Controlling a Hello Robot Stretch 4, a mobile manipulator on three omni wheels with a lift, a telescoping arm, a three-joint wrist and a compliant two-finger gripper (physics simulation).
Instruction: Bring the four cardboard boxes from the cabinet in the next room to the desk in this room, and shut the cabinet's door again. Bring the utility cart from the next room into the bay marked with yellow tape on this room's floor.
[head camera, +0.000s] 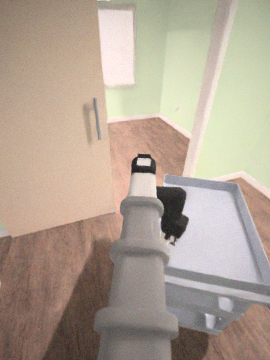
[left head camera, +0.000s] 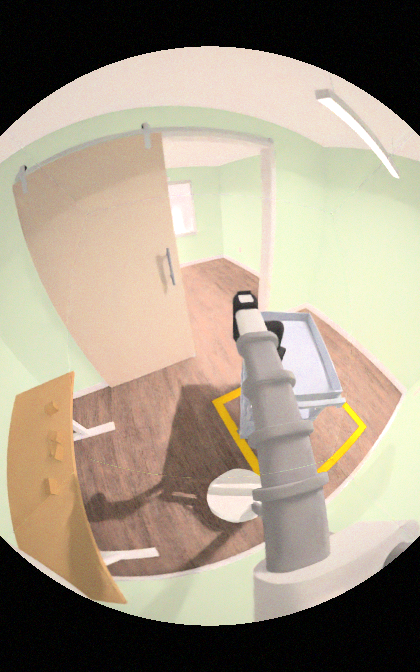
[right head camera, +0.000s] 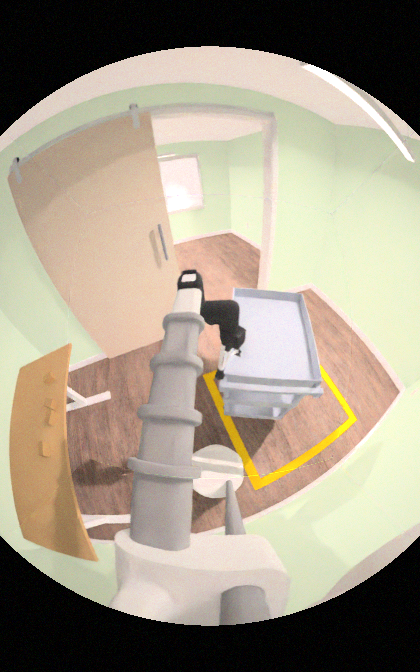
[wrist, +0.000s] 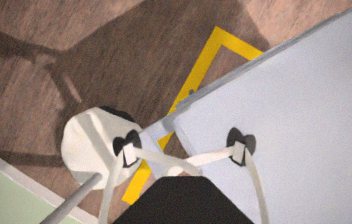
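Observation:
The pale blue-grey utility cart (head camera: 215, 225) (left head camera: 312, 355) (right head camera: 277, 340) (wrist: 285, 115) stands upright at the yellow tape bay (left head camera: 342, 449) (right head camera: 306, 453) (wrist: 201, 65), over its doorway end. Whether all its feet are inside the tape cannot be told. My gripper (right head camera: 229, 364) (wrist: 183, 141) is open and empty, turned down beside the cart's near left corner, by the handle end; the arm partly hides it in the head view. Several small cardboard boxes (left head camera: 51, 486) (right head camera: 45, 448) lie on the orange-brown desk (left head camera: 45, 522) (right head camera: 40, 500). The cabinet does not show.
A beige sliding door (head camera: 50, 110) (left head camera: 115, 260) (right head camera: 95, 240) hangs left of the open doorway. The white door frame (head camera: 205, 95) (left head camera: 268, 225) (right head camera: 268, 200) rises behind the cart. A green wall (left head camera: 370, 280) (right head camera: 360, 250) stands right of the cart. White desk feet (left head camera: 100, 430) (right head camera: 95, 400) reach onto the floor.

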